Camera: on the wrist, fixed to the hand. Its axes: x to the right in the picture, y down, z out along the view.
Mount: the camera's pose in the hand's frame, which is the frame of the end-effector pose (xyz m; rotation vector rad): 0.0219 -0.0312 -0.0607 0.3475 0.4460 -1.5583
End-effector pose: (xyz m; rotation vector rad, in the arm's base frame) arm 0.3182 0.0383 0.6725 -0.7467 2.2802 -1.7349
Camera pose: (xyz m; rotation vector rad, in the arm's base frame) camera 0.2820 0.0731 0.7236 1.4088 -0.6704 1.5412
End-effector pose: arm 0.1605 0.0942 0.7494 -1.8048 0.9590 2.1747
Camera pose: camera 0.2205 0.0787 0.7134 -1.7750 -0.1713 0.6234
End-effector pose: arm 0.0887 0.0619 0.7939 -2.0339 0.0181 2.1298
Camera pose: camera 0.1526 0.0867 0.7728 -1.3438 -0.7696 0.6335
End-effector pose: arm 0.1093 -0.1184 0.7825 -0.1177 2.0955 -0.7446
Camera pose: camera 0.0433 -0.1232 0.8100 1.4727 -1.7420 1.9518
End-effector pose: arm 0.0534 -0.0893 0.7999 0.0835 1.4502 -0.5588
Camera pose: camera -0.0144 -0.1000 0.7791 -0.7604 1.6197 -2.1508
